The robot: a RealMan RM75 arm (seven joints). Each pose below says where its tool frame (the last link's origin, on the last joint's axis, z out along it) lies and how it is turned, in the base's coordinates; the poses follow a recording.
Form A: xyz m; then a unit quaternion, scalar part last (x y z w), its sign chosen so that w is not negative.
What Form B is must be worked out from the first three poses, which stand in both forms.
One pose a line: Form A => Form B
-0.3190 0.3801 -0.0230 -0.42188 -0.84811 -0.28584 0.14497 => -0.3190 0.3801 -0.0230 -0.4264 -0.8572 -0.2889 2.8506
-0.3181 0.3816 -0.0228 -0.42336 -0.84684 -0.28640 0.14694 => -0.3181 0.3816 -0.0228 -0.4280 -0.8561 -0.2895 2.8466
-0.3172 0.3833 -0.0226 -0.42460 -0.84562 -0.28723 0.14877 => -0.3172 0.3833 -0.0226 -0.4294 -0.8551 -0.2905 2.8429
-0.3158 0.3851 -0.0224 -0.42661 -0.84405 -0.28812 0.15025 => -0.3158 0.3851 -0.0224 -0.4315 -0.8537 -0.2914 2.8400
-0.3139 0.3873 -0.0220 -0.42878 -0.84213 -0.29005 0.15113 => -0.3139 0.3873 -0.0220 -0.4338 -0.8519 -0.2934 2.8382
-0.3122 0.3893 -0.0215 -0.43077 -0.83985 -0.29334 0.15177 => -0.3122 0.3893 -0.0215 -0.4358 -0.8497 -0.2968 2.8369
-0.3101 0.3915 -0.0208 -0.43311 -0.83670 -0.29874 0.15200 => -0.3101 0.3915 -0.0208 -0.4382 -0.8465 -0.3023 2.8364
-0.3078 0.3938 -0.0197 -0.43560 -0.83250 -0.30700 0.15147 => -0.3078 0.3938 -0.0197 -0.4407 -0.8422 -0.3106 2.8375
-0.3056 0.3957 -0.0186 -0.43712 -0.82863 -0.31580 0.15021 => -0.3056 0.3957 -0.0186 -0.4421 -0.8381 -0.3194 2.8400
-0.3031 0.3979 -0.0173 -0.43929 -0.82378 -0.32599 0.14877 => -0.3031 0.3979 -0.0173 -0.4442 -0.8331 -0.3297 2.8429
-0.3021 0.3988 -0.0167 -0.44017 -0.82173 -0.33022 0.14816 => -0.3021 0.3988 -0.0167 -0.4451 -0.8309 -0.3339 2.8442
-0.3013 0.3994 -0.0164 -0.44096 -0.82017 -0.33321 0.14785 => -0.3013 0.3994 -0.0164 -0.4459 -0.8293 -0.3369 2.8448
